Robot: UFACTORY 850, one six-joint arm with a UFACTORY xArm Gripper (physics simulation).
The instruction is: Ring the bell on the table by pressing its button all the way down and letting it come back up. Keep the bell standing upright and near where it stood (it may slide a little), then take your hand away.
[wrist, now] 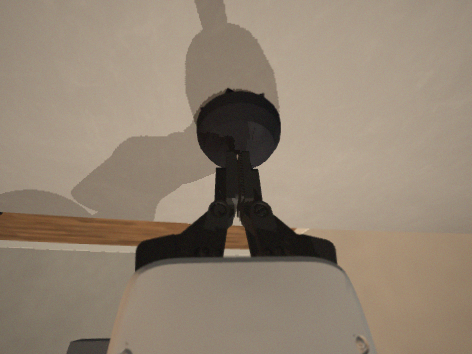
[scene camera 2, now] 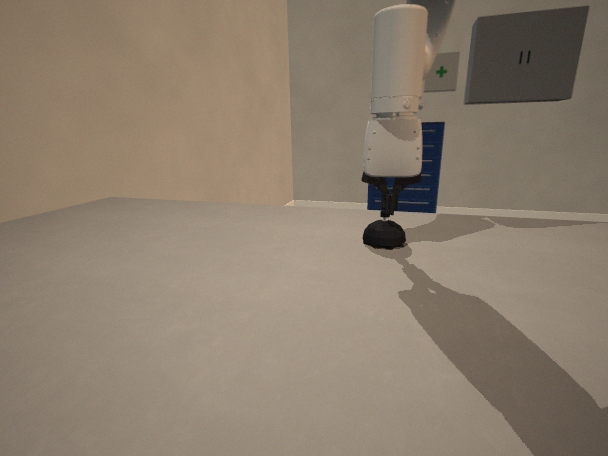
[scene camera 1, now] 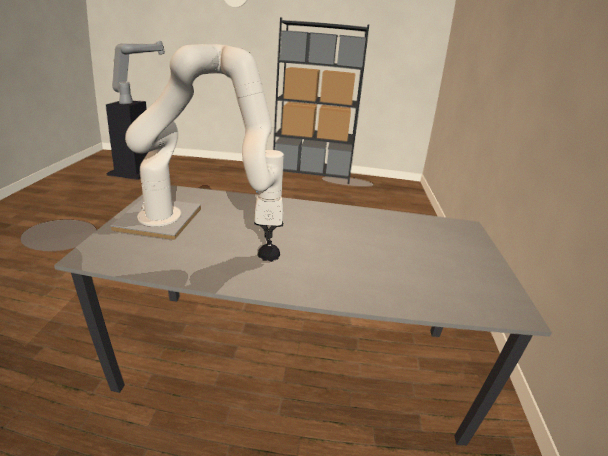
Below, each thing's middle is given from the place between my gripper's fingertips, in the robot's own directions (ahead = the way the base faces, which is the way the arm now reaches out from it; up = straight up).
Scene:
Right now the black dome-shaped bell (scene camera 2: 387,234) is 3 cm below my hand, 1 cm to the right of it and 1 cm ahead of it.

